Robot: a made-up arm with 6 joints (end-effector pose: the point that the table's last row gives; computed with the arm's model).
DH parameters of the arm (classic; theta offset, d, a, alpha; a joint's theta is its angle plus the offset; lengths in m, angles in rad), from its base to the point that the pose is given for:
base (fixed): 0 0.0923 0 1.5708
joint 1: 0 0.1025 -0.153 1.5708
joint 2: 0 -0.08 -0.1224 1.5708
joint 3: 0 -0.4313 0.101 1.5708
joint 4: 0 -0.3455 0.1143 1.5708
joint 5: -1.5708 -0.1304 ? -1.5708
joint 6: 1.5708 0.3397 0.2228 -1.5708
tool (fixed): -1.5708 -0.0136 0 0
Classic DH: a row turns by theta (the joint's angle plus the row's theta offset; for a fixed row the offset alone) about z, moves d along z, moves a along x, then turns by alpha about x.
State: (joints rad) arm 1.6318 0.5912 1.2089 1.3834 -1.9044 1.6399
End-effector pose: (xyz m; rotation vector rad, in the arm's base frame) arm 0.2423 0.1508 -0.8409 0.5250 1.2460 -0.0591
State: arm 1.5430 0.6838 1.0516 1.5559 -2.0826 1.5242
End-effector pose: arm 0.2115 0.1444 -0.8767 0.3117 1.1610 -0.0764
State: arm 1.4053 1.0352 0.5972 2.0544 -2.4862 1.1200
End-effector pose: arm 0.2693 0.0860 -0.9229 -0.1680 0.8802 -0.2997
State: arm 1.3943 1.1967 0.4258 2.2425 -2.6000 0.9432
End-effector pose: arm 0.3071 0.0443 -0.9236 -0.3085 0.8330 -0.4520
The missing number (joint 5, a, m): 0.0374
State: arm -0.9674 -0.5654 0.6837 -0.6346 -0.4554 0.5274
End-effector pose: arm -0.4587 -0.4075 -0.4308 -0.1081 1.8827 -0.4683
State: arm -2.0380 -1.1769 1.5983 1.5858 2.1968 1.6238
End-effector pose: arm -0.0567 -0.6367 -0.2700 -1.3290 -0.3440 2.2717
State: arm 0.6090 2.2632 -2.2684 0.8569 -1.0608 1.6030
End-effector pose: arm -0.5650 -0.1868 0.4958 -0.1317 -1.3733 -1.5400
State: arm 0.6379 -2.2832 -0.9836 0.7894 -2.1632 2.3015
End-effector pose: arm -0.0383 0.5724 -0.1832 -0.1965 0.6981 0.8413
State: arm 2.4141 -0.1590 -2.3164 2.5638 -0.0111 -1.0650
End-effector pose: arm -0.4816 -0.3802 0.2740 1.0147 -0.3906 1.5699
